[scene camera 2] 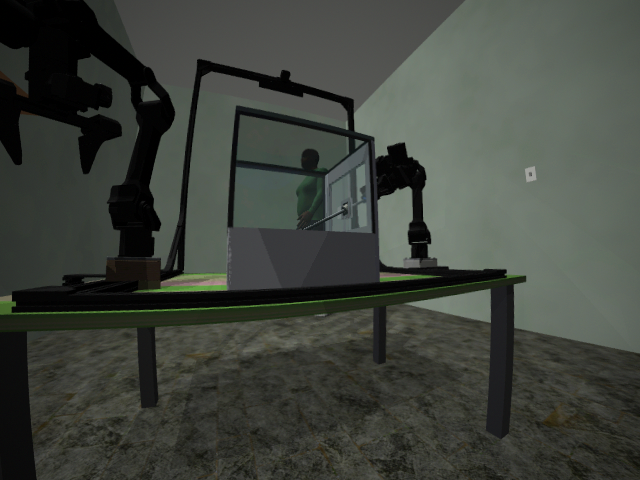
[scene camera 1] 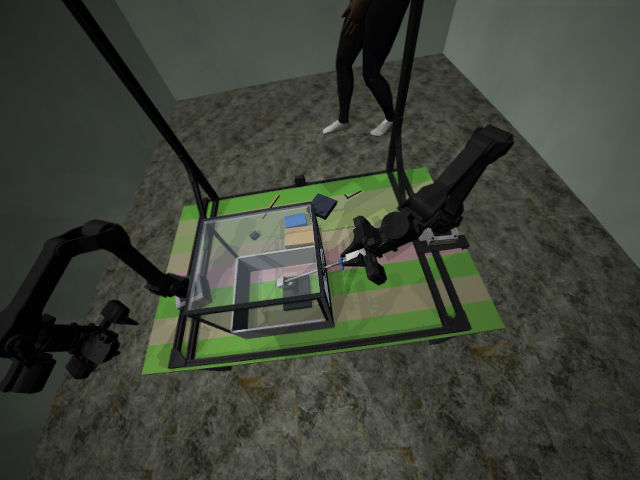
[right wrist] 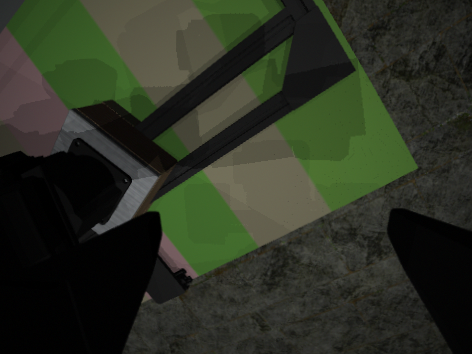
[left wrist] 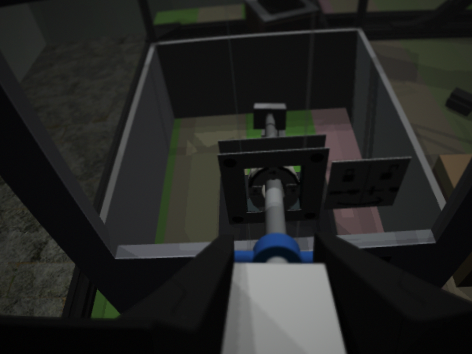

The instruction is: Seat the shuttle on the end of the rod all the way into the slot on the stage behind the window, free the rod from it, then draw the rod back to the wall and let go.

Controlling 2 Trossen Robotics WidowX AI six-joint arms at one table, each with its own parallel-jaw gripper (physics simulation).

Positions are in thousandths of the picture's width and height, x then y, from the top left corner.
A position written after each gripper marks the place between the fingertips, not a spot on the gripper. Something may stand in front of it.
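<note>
The right gripper (scene camera 2: 87,353), visible too in scene camera 1 (scene camera 1: 201,703) and in the right wrist view (right wrist: 582,629), is open and holds nothing. The left gripper (scene camera 1: 534,543) appears in scene camera 2 (scene camera 2: 570,411) and in the left wrist view (left wrist: 579,699) as well. The scene also has a grey rod (left wrist: 588,826).
</note>
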